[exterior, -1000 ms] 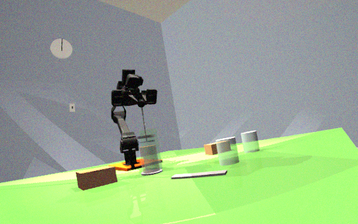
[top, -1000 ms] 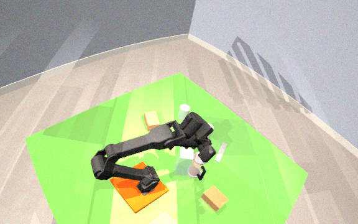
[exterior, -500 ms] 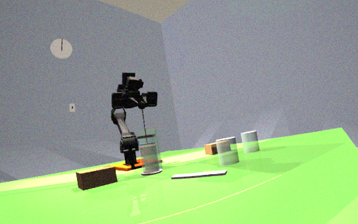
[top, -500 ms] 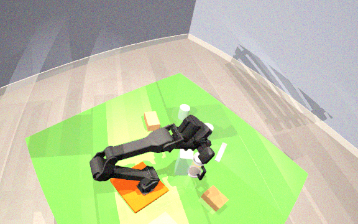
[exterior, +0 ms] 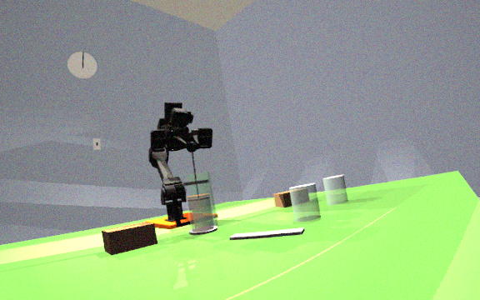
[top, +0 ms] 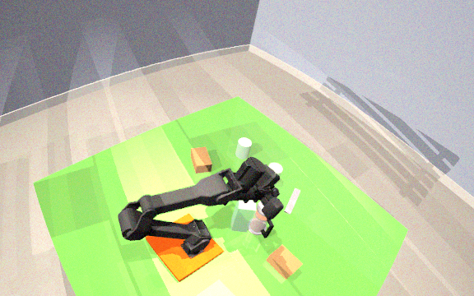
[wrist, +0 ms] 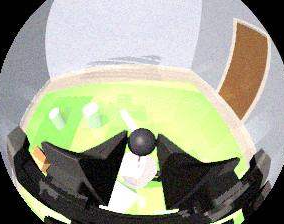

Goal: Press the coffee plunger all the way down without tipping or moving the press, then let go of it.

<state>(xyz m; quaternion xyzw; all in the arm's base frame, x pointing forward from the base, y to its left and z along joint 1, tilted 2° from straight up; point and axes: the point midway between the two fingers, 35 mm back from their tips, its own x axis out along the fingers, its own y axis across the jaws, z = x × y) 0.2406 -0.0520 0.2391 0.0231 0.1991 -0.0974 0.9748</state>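
My gripper tip is 2 cm past the coffee press, 1 cm to the left of it and 12 cm above it. Round my gripper tip: flat strip: 21 cm ahead, 1 cm to the left, 23 cm below.
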